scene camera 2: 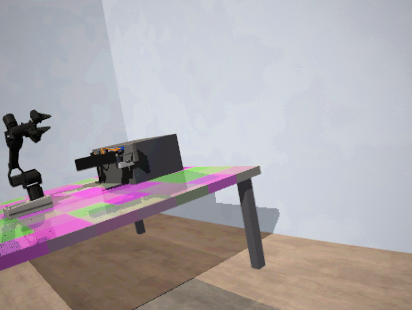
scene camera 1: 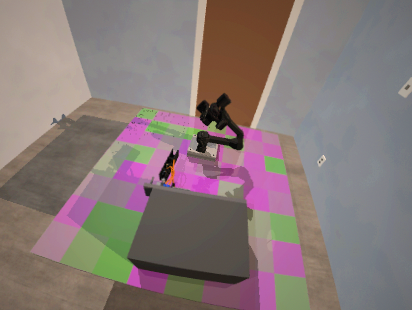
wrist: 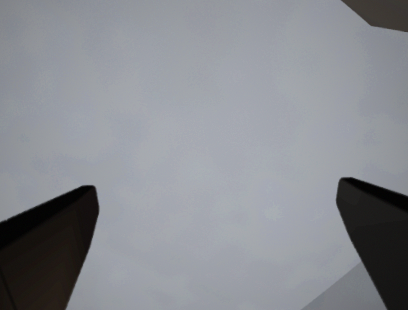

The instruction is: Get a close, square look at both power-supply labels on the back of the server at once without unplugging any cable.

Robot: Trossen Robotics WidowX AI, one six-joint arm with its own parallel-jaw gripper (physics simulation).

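Where they show: gripper, between the fingertips: [scene camera 2: 50, 121] [scene camera 1: 211, 122] [wrist: 218, 194]; arm's base, origin of its link: [scene camera 2: 36, 198] [scene camera 1: 201, 149].
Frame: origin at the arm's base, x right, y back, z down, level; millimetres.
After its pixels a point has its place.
Observation:
The dark grey server box [scene camera 1: 192, 235] @[y -650, x -81, z -158 mm] [scene camera 2: 161, 162] @[y -647, x 135, z -24 mm] stands on the table. Its back faces the arm base. A black hinged bar [scene camera 1: 167, 167] @[y -341, x 126, z -146 mm] [scene camera 2: 92, 162] @[y -266, x 149, z -113 mm] sticks out from the back, with orange cables [scene camera 1: 173, 172] @[y -375, x 82, z -162 mm] [scene camera 2: 111, 149] @[y -404, x 82, z -150 mm] and a bit of blue beside it. The power-supply labels cannot be made out in either scene view and do not show in the wrist view. My gripper [scene camera 2: 49, 122] @[y -162, x -46, z -351 mm] [wrist: 218, 194] @[y -162, x -46, z -351 mm] is open and empty, raised well above the table and apart from the server. The wrist view shows a plain pale grey-blue surface between the fingers.
The table [scene camera 1: 284, 227] @[y -431, x -578, z 48 mm] [scene camera 2: 205, 176] @[y -653, x 485, z 48 mm] has a pink and green checkered top. The arm's pale base plate [scene camera 1: 203, 156] @[y -49, x -28, z 18 mm] [scene camera 2: 17, 209] @[y 111, x 93, z 13 mm] sits on it behind the server. A brown door [scene camera 1: 242, 55] stands behind the arm, and blue-grey walls [scene camera 1: 350, 200] surround the table.

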